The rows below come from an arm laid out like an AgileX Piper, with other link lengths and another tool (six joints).
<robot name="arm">
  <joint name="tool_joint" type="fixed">
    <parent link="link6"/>
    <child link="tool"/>
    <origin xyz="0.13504 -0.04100 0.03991" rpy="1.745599 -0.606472 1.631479"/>
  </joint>
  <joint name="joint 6" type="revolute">
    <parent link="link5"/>
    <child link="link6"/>
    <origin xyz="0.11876 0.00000 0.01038"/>
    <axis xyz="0.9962 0 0.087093"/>
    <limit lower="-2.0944" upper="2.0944"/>
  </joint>
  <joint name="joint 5" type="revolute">
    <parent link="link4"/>
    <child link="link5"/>
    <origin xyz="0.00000 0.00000 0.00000"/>
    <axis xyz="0 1 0"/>
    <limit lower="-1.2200" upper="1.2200"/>
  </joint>
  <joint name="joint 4" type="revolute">
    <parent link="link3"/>
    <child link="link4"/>
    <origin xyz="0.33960 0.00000 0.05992"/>
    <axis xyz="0.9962 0 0.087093"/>
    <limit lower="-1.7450" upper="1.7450"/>
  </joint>
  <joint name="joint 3" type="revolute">
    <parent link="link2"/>
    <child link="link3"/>
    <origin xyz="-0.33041 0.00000 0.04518"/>
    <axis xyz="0 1 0"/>
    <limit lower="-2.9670" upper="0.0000"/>
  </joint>
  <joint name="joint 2" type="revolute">
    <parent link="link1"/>
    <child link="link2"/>
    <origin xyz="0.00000 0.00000 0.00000"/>
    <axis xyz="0 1 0"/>
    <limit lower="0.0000" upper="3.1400"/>
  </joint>
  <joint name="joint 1" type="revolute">
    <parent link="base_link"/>
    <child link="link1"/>
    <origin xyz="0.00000 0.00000 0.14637"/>
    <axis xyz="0 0 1"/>
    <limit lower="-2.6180" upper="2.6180"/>
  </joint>
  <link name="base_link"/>
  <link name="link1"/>
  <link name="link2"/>
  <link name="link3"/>
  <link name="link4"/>
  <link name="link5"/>
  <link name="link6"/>
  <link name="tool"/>
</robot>
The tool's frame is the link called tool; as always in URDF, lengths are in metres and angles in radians.
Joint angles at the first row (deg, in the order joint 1, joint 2, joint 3, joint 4, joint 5, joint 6):
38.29, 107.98, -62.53, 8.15, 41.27, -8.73
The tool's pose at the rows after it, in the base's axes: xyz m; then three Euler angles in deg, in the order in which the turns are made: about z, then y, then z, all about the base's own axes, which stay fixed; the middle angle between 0 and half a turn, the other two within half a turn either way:
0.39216 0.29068 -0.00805 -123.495 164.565 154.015
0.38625 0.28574 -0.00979 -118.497 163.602 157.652
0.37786 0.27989 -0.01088 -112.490 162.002 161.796
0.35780 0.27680 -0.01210 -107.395 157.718 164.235
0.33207 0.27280 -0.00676 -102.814 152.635 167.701
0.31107 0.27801 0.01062 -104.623 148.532 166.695
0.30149 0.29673 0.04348 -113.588 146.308 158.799
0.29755 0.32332 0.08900 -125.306 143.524 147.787
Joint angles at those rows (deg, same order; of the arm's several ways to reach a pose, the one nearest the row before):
38.29, 108.07, -62.53, 8.15, 42.61, -8.60
38.29, 108.07, -62.53, 8.05, 44.15, -7.19
38.29, 108.07, -62.74, 8.15, 46.55, -5.39
38.29, 107.96, -62.88, 10.84, 50.60, -4.26
38.29, 107.09, -62.88, 13.55, 56.24, -4.37
38.29, 104.89, -62.88, 17.12, 60.91, -6.23
38.29, 101.02, -63.22, 21.95, 63.08, -8.16
38.29, 96.64, -64.55, 27.78, 64.40, -9.26

